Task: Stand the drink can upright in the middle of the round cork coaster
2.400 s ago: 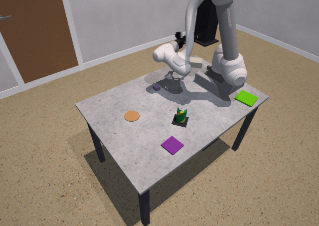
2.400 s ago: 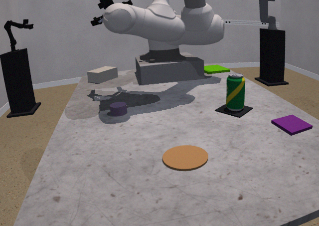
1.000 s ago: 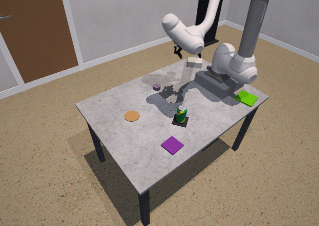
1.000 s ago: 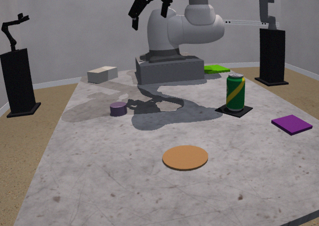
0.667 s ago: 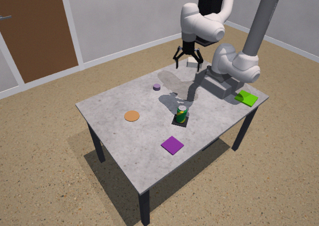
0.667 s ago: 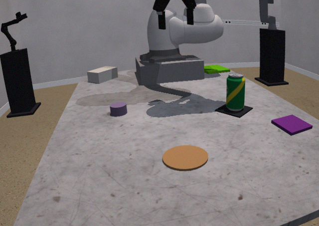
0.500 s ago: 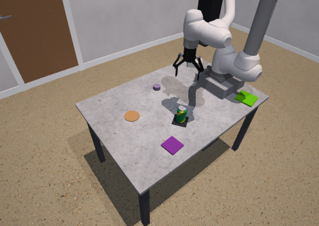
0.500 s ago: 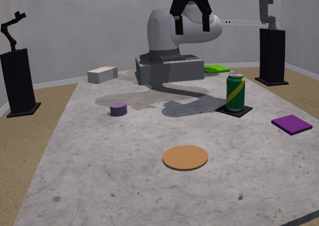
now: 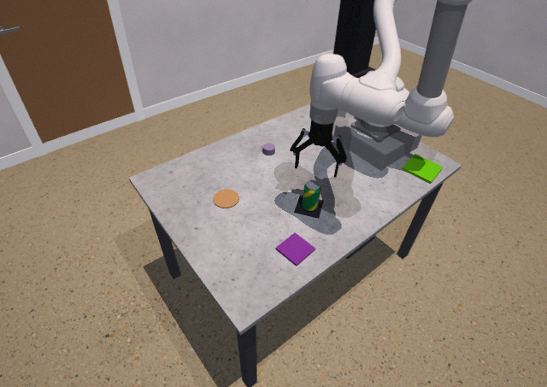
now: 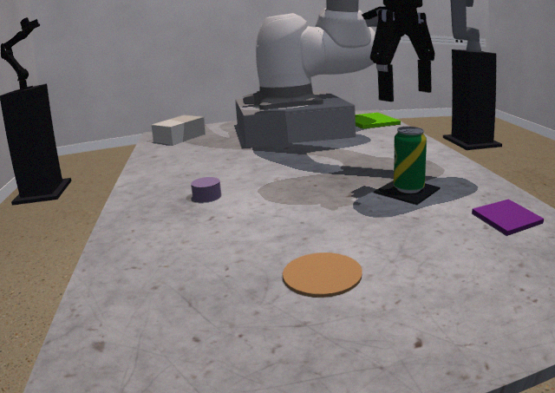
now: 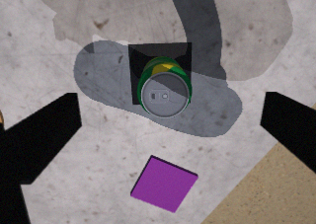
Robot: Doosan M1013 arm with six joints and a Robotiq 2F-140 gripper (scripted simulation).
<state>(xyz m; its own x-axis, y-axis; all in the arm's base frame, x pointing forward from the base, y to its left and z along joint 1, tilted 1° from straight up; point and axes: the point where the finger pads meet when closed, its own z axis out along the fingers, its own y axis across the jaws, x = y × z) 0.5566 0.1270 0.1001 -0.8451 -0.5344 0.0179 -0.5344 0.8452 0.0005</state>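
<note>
Now: hand 1 cm short of the drink can and 13 cm above it. Also, from my hand: purple square tile: 20 cm ahead, 12 cm to the left, 19 cm below; green tile: 59 cm behind, 16 cm to the left, 19 cm below; black square coaster: 1 cm ahead, 20 cm below.
</note>
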